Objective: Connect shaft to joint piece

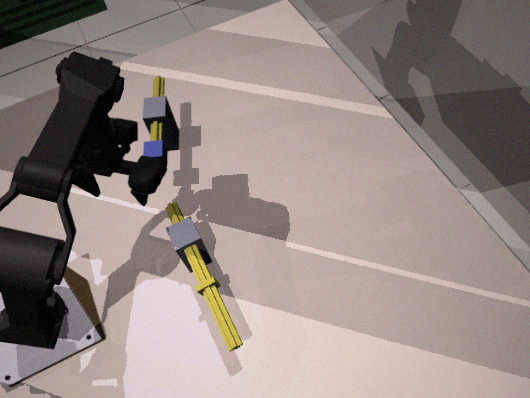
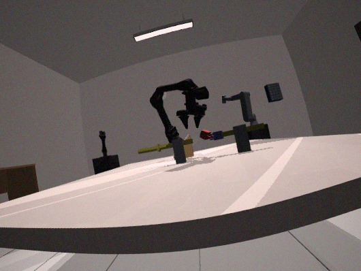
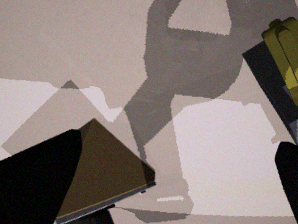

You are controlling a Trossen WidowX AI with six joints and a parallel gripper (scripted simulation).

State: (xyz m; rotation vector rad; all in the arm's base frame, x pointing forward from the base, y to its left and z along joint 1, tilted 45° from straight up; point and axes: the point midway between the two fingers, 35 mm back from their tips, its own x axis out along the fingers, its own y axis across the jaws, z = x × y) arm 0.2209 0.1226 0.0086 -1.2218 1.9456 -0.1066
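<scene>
Right now my gripper tip is 60 mm to the right of the red joint piece, 60 mm short of it and 50 mm above it.
</scene>
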